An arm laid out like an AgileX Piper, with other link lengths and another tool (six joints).
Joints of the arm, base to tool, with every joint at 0 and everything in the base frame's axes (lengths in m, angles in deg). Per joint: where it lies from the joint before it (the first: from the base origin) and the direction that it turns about. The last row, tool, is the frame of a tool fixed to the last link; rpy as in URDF.
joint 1: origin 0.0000 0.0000 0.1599 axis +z
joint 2: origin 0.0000 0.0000 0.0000 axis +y
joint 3: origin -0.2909 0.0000 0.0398 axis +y
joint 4: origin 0.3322 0.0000 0.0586 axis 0.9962 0 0.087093
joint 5: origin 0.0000 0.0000 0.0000 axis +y
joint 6: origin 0.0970 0.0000 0.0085 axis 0.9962 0 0.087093
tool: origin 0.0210 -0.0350 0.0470 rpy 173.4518 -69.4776 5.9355
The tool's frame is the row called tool.
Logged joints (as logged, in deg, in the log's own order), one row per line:
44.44 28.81 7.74 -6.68 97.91 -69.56
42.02 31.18 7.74 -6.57 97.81 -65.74
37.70 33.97 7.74 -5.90 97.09 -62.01
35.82 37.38 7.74 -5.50 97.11 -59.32
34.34 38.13 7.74 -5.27 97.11 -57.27
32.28 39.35 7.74 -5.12 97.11 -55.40
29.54 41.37 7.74 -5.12 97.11 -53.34
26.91 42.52 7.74 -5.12 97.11 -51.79
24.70 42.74 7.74 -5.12 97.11 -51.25
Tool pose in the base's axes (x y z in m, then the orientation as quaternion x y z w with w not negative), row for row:
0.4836 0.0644 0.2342 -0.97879 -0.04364 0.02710 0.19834
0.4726 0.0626 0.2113 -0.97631 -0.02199 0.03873 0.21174
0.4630 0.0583 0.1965 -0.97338 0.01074 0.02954 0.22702
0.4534 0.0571 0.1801 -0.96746 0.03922 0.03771 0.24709
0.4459 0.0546 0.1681 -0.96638 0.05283 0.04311 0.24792
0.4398 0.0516 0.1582 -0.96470 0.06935 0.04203 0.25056
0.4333 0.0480 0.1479 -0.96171 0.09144 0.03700 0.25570
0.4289 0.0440 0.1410 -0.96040 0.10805 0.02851 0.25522
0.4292 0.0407 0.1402 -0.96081 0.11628 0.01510 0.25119
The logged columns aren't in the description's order. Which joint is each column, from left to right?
Columns, left to right: joint 5, joint 4, joint 1, joint 6, joint 2, joint 3.
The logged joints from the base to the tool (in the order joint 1, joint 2, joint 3, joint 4, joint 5, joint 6), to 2 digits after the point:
7.74 97.91 -69.56 28.81 44.44 -6.68
7.74 97.81 -65.74 31.18 42.02 -6.57
7.74 97.09 -62.01 33.97 37.70 -5.90
7.74 97.11 -59.32 37.38 35.82 -5.50
7.74 97.11 -57.27 38.13 34.34 -5.27
7.74 97.11 -55.40 39.35 32.28 -5.12
7.74 97.11 -53.34 41.37 29.54 -5.12
7.74 97.11 -51.79 42.52 26.91 -5.12
7.74 97.11 -51.25 42.74 24.70 -5.12

